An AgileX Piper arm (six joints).
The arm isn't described. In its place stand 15 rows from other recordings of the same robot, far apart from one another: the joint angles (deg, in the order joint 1, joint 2, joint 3, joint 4, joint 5, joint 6), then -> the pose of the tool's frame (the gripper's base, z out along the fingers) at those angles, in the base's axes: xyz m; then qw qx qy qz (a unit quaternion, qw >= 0).
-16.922, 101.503, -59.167, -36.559, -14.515, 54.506 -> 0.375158 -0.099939 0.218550 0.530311 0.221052 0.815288 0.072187
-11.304, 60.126, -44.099, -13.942, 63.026, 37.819 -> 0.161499 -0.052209 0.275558 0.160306 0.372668 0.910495 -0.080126
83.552, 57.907, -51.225, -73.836, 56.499, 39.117 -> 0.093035 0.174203 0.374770 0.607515 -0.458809 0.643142 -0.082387
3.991, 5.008, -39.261, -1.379, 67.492, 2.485 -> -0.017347 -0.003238 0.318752 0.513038 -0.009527 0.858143 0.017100
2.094, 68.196, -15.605, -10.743, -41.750, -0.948 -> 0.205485 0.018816 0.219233 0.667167 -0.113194 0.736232 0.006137
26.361, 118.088, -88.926, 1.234, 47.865, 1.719 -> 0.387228 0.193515 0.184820 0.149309 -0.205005 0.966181 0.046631
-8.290, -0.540, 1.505, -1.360, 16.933, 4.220 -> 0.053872 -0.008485 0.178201 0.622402 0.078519 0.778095 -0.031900
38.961, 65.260, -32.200, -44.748, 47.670, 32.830 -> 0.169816 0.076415 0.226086 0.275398 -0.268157 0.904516 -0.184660
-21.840, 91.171, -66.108, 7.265, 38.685, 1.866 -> 0.313459 -0.117879 0.261798 0.273637 0.233589 0.933029 0.004063
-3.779, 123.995, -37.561, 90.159, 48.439, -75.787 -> 0.262087 0.050928 0.031192 0.031158 0.113196 0.902798 0.413730
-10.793, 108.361, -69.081, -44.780, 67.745, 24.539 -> 0.322855 -0.121940 0.186972 0.056035 -0.107148 -0.930907 0.344661
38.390, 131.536, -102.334, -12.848, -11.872, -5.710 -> 0.422697 0.340217 0.206158 0.612221 -0.383034 0.680026 0.126628
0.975, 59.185, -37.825, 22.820, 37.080, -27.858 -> 0.190307 0.024521 0.266788 0.336845 -0.122821 0.929468 0.086836
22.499, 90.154, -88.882, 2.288, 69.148, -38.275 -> 0.299898 0.127890 0.360834 0.213483 -0.491586 0.844201 -0.009646
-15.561, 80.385, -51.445, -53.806, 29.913, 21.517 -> 0.269751 -0.113134 0.269710 0.293726 -0.017591 0.900082 -0.321353
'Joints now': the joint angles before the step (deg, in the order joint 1, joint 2, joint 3, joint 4, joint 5, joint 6). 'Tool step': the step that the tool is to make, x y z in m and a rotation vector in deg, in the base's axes. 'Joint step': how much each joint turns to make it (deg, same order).
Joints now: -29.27, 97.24, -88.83, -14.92, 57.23, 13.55
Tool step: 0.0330, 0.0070, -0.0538, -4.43, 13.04, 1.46
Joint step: 5.54, 8.69, -0.04, -11.94, 2.90, 5.37
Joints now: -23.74, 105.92, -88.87, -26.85, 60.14, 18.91
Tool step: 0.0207, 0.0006, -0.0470, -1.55, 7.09, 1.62
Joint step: 2.05, 7.17, -0.02, -5.01, -0.29, 2.23
